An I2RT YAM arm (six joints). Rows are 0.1 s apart.
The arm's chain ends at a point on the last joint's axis. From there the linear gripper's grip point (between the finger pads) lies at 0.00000 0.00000 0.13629 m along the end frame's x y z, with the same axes.
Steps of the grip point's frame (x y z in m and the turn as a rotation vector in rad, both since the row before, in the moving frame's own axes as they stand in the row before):
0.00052 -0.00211 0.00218 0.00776 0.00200 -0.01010
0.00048 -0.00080 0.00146 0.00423 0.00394 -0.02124
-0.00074 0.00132 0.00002 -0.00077 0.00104 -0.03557
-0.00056 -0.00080 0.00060 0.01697 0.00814 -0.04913
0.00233 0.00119 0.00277 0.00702 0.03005 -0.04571
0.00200 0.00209 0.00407 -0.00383 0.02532 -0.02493
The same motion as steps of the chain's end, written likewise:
0.00025 -0.00105 0.00218 0.00776 0.00200 -0.01010
-0.00005 -0.00022 0.00146 0.00423 0.00394 -0.02124
-0.00088 0.00122 0.00002 -0.00077 0.00104 -0.03557
-0.00161 0.00154 0.00062 0.01697 0.00814 -0.04913
-0.00174 0.00224 0.00283 0.00702 0.03005 -0.04571
-0.00146 0.00161 0.00411 -0.00383 0.02532 -0.02493

